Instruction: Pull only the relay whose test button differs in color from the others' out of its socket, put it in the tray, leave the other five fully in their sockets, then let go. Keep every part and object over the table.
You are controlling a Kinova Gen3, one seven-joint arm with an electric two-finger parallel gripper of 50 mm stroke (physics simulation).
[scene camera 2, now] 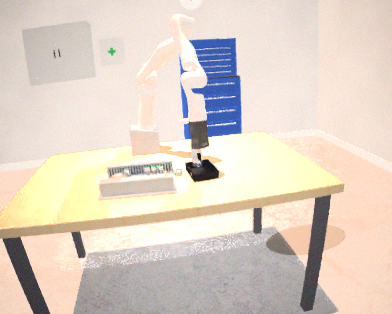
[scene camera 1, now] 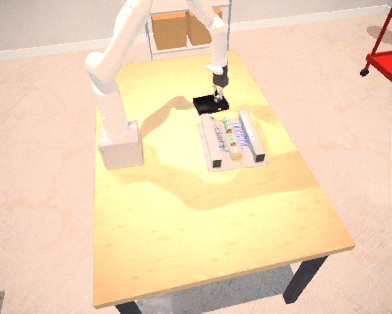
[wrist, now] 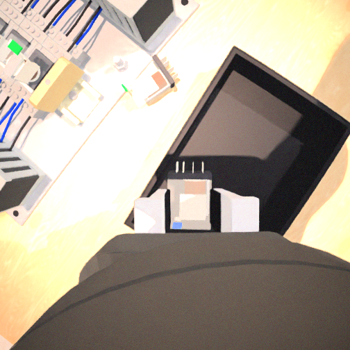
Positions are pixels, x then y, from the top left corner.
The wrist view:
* my gripper: 189,205
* relay: 189,189
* panel: 51,141
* end block: 63,75
